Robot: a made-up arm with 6 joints.
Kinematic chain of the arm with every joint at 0, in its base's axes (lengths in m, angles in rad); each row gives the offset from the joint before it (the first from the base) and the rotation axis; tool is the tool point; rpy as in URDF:
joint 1: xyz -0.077 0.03 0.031 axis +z
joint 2: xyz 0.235 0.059 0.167 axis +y
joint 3: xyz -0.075 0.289 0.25 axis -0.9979 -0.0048 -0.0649
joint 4: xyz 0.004 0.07 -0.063 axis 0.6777 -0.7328 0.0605
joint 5: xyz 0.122 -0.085 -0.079 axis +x
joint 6: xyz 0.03 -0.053 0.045 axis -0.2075 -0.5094 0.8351
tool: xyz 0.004 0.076 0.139 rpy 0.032 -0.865 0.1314
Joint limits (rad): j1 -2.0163..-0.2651 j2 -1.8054..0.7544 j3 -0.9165..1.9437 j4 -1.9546..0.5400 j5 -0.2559..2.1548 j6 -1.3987..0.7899
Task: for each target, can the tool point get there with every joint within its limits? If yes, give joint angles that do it. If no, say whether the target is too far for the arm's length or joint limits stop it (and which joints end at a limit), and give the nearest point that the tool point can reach.
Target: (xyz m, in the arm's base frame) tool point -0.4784 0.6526 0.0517
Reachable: no: joint limits stop it (at a limit: joint 1, joint 3, joint 6) | nearest point -0.2925 0.5123 0.0920 | short by 0.236 m
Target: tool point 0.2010 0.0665 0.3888
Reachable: yes | joints -1.4534 -1.2670 -0.3690 0.2766 0.1450 -0.3524
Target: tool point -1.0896 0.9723 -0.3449
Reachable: no: too far | nearest point -0.2865 0.4748 -0.0080 | short by 1.003 m
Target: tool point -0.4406 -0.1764 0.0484
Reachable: no: joint limits stop it (at a limit: joint 1, joint 2, joint 5, joint 6) | nearest point -0.2190 -0.3146 0.1967 | short by 0.300 m
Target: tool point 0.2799 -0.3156 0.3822
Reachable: yes | joints -1.1230 0.3052 0.5545 -1.5906 0.4622 -0.8315
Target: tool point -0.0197 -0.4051 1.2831
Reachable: no: too far | nearest point 0.0289 -0.3623 0.7967 | short by 0.491 m
